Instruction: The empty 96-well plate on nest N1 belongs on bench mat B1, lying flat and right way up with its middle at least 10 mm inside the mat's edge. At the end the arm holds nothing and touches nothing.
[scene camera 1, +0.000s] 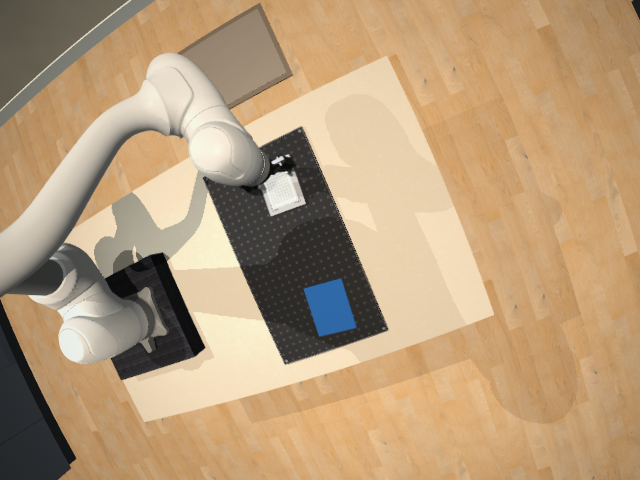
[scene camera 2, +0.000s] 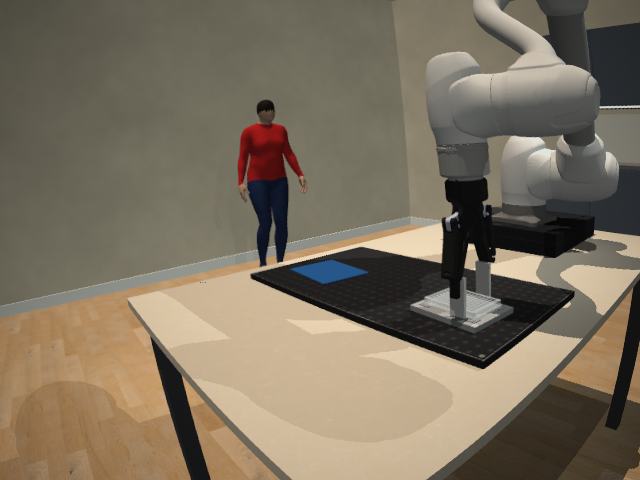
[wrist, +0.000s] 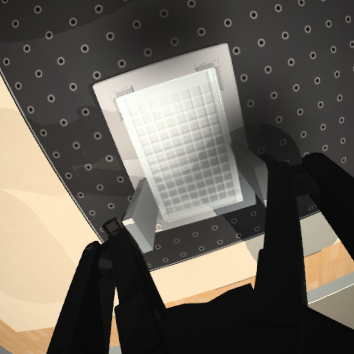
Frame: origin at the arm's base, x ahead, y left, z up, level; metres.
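Seen in the pictures: gripper, between the fingertips: (scene camera 1: 276, 178) (scene camera 2: 471, 306) (wrist: 191, 173); arm's base, origin of its link: (scene camera 1: 142, 315) (scene camera 2: 523, 220).
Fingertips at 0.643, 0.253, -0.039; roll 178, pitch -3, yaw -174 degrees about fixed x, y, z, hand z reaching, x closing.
Observation:
Pixels of each thing's top centre, then the offset from my fingertips to it, as dx, dy, dz. Level surfaces: height alone.
- clear-white 96-well plate, centre of its top: (wrist: 186, 155) (scene camera 2: 462, 298) (scene camera 1: 278, 185) -0.001, -0.022, +0.010
- pale nest N1, centre of its top: (wrist: 185, 151) (scene camera 2: 462, 304) (scene camera 1: 279, 185) -0.001, -0.022, -0.002
- blue bench mat B1, height of its surface: dz -0.015
- black perforated board, height of its surface: dz -0.017
- cream table, height of its surface: dz -0.030
The clear-white 96-well plate (scene camera 1: 281, 190) (scene camera 2: 479, 300) (wrist: 180, 142) lies flat on the pale nest N1 (scene camera 1: 287, 208) (scene camera 2: 424, 310) (wrist: 107, 100). My gripper (scene camera 2: 470, 295) (wrist: 191, 173) points down over it and is shut on the plate, with one grey finger pad against each long side, near the end towards the gripper's body. In scene camera 1 the arm hides part of the gripper. The blue bench mat B1 (scene camera 1: 329, 307) (scene camera 2: 329, 271) lies near the other end of the black board and does not show in the wrist view.
The black perforated board (scene camera 1: 258, 248) (scene camera 2: 392, 320) (wrist: 60, 90) carries nest and mat on the cream table (scene camera 1: 423, 248) (scene camera 2: 248, 356). A second white arm (scene camera 1: 98, 330) (scene camera 2: 547, 170) stands on a black base (scene camera 1: 186, 330) (scene camera 2: 555, 240) beside the board. A person in red (scene camera 2: 265, 155) stands beyond the table.

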